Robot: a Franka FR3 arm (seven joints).
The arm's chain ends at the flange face. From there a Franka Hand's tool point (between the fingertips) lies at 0.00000 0.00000 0.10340 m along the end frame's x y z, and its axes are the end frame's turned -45 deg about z.
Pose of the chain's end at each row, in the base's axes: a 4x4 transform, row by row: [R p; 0 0 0 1], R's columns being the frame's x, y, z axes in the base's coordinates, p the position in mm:
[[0.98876 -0.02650 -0.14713 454.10], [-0.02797 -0.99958 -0.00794 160.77], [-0.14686 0.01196 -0.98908 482.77], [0 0 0 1]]
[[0.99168 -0.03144 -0.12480 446.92], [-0.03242 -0.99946 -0.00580 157.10], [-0.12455 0.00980 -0.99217 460.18], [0 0 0 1]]
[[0.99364 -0.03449 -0.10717 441.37], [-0.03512 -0.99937 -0.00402 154.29], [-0.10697 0.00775 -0.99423 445.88], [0 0 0 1]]
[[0.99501 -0.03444 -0.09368 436.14], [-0.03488 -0.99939 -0.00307 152.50], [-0.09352 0.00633 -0.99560 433.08], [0 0 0 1]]
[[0.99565 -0.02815 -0.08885 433.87], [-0.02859 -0.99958 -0.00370 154.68], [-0.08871 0.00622 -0.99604 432.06], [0 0 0 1]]
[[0.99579 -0.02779 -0.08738 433.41], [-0.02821 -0.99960 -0.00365 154.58], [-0.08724 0.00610 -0.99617 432.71], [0 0 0 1]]
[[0.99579 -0.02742 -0.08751 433.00], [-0.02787 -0.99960 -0.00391 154.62], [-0.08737 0.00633 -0.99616 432.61], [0 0 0 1]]
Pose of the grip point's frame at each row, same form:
[[0.71790 0.68042 -0.14713 438.89], [0.68703 -0.72659 -0.00794 159.95], [-0.11230 -0.09539 -0.98908 380.50], [0 0 0 1]]
[[0.72346 0.67899 -0.12480 434.02], [0.68380 -0.72965 -0.00580 156.50], [-0.09500 -0.08114 -0.99217 357.59], [0 0 0 1]]
[[0.72700 0.67822 -0.10717 430.29], [0.68183 -0.73149 -0.00402 153.87], [-0.08112 -0.07016 -0.99423 343.08], [0 0 0 1]]
[[0.72793 0.67923 -0.09368 426.45], [0.68201 -0.73134 -0.00307 152.18], [-0.07060 -0.06165 -0.99560 330.13], [0 0 0 1]]
[[0.72394 0.68413 -0.08885 424.68], [0.68659 -0.72703 -0.00370 154.30], [-0.06713 -0.05833 -0.99604 329.07], [0 0 0 1]]
[[0.72378 0.68448 -0.08738 424.37], [0.68688 -0.72677 -0.00365 154.20], [-0.06600 -0.05737 -0.99617 329.71], [0 0 0 1]]
[[0.72352 0.68474 -0.08751 423.95], [0.68712 -0.72653 -0.00391 154.22], [-0.06626 -0.05730 -0.99616 329.61], [0 0 0 1]]

